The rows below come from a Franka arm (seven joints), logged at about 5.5 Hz.
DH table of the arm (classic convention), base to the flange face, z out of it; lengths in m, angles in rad. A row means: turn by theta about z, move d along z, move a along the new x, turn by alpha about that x. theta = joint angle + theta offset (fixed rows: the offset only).
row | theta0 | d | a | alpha
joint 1 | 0.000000 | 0.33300 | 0.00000 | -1.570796
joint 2 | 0.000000 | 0.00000 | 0.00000 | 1.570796
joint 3 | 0.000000 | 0.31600 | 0.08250 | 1.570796
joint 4 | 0.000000 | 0.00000 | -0.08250 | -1.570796
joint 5 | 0.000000 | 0.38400 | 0.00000 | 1.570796
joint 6 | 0.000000 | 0.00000 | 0.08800 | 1.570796
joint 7 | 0.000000 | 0.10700 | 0.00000 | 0.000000
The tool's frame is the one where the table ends.
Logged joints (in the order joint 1, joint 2, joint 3, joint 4, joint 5, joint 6, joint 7), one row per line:
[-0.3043, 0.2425, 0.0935, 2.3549, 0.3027, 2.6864, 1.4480]
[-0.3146, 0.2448, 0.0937, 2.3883, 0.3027, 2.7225, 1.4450]
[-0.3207, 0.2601, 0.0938, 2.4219, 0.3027, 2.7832, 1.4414]
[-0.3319, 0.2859, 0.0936, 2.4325, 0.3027, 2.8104, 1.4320]
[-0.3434, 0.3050, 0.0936, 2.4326, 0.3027, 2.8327, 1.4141]
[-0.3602, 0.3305, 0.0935, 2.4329, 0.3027, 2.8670, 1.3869]
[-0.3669, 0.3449, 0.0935, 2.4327, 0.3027, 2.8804, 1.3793]
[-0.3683, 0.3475, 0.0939, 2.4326, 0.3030, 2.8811, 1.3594]
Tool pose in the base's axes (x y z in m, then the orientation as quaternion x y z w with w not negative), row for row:
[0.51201, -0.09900, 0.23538, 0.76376, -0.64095, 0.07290, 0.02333]
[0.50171, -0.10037, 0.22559, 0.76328, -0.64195, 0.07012, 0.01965]
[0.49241, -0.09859, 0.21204, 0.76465, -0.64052, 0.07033, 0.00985]
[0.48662, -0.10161, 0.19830, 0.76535, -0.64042, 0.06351, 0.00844]
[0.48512, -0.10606, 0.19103, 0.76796, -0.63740, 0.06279, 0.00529]
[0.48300, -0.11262, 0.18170, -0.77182, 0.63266, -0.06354, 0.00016]
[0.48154, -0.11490, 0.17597, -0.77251, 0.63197, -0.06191, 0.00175]
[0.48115, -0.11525, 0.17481, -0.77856, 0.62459, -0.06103, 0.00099]
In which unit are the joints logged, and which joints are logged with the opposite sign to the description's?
The joints are logged in radians. Opposite sign: joint 4, joint 5.
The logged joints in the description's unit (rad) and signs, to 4 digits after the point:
[-0.3043, 0.2425, 0.0935, -2.3549, -0.3027, 2.6864, 1.4480]
[-0.3146, 0.2448, 0.0937, -2.3883, -0.3027, 2.7225, 1.4450]
[-0.3207, 0.2601, 0.0938, -2.4219, -0.3027, 2.7832, 1.4414]
[-0.3319, 0.2859, 0.0936, -2.4325, -0.3027, 2.8104, 1.4320]
[-0.3434, 0.3050, 0.0936, -2.4326, -0.3027, 2.8327, 1.4141]
[-0.3602, 0.3305, 0.0935, -2.4329, -0.3027, 2.8670, 1.3869]
[-0.3669, 0.3449, 0.0935, -2.4327, -0.3027, 2.8804, 1.3793]
[-0.3683, 0.3475, 0.0939, -2.4326, -0.3030, 2.8811, 1.3594]

